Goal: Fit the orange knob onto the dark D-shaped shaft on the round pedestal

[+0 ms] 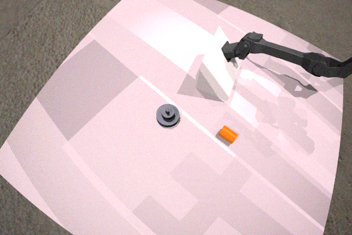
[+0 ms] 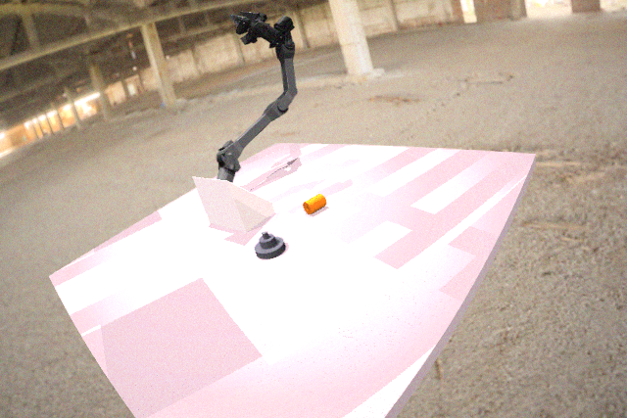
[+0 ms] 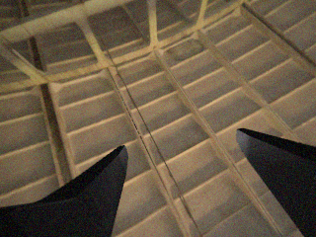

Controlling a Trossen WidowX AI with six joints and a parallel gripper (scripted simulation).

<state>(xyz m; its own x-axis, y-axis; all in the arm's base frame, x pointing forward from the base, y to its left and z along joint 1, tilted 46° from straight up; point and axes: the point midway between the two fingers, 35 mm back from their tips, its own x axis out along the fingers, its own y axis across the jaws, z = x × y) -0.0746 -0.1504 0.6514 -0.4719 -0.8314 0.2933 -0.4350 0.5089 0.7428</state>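
Now: the orange knob 66 cm below my gripper tip, 44 cm ahead of it and 19 cm to the right of it. From my gripper tip the other things lie so: pedestal with D-shaped shaft 65 cm below, 49 cm ahead, 41 cm to the right.
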